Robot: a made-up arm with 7 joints.
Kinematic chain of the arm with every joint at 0, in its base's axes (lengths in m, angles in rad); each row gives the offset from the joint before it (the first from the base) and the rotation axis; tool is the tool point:
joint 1: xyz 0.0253 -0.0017 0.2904 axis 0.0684 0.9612 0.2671
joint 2: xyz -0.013 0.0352 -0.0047 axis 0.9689 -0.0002 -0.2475
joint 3: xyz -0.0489 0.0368 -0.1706 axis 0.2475 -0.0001 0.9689
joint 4: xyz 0.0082 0.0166 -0.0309 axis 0.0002 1 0
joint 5: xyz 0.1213 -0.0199 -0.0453 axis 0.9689 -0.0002 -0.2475
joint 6: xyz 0.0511 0.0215 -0.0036 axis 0.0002 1 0
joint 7: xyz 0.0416 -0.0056 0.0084 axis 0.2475 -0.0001 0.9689
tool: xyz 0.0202 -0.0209 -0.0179
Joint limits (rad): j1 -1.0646..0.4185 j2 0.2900..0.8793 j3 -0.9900..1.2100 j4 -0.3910..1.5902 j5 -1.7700..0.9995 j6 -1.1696..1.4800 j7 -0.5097..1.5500
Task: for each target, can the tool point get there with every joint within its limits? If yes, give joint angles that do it. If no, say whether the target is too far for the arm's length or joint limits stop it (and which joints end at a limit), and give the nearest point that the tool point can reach.
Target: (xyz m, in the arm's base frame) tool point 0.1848 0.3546 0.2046
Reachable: yes | joints -0.1175 0.6717 0.6377 0.0030 -1.4179 -0.4549 1.2878
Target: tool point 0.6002 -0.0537 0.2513
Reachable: no: too far | nearest point 0.4233 0.0097 0.2113 | short by 0.192 m
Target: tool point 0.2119 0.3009 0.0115
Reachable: yes | joints -0.3716 0.7182 -0.2863 1.1796 -0.1748 -0.6752 1.0472
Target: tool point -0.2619 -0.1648 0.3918
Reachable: no: joint limits stop it (at a limit: joint 1, joint 2, joint 3, joint 4, joint 5, joint 6) | nearest point -0.0272 -0.0856 0.1491 | short by 0.347 m
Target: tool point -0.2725 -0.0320 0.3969
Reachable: no: joint limits stop it (at a limit: joint 1, joint 3, joint 4, joint 5, joint 6) | nearest point -0.0522 -0.0227 0.1266 | short by 0.349 m
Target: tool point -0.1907 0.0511 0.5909
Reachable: no: joint limits stop it (at a limit: joint 1, joint 2, joint 3, joint 4) | nearest point 0.0404 0.2221 0.4256 | short by 0.332 m
